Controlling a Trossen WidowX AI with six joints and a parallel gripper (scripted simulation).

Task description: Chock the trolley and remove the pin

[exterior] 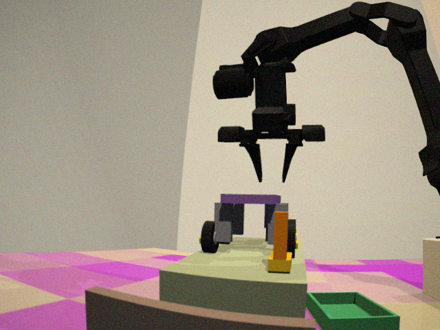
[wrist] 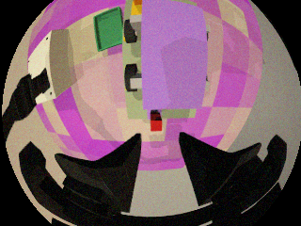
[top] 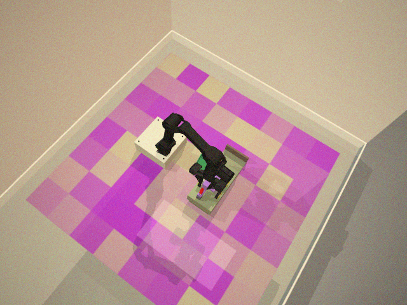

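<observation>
My gripper tip is 1 cm past the red-headed stop pin, 2 cm to the left of it and 6 cm above it. The rest, counted from my gripper tip: pale green ramp 3 cm ahead, 8 cm to the left, 14 cm below; then yellow chock 17 cm to the left, 11 cm below; then trolley 3 cm ahead, 7 cm to the left, 8 cm below.
</observation>
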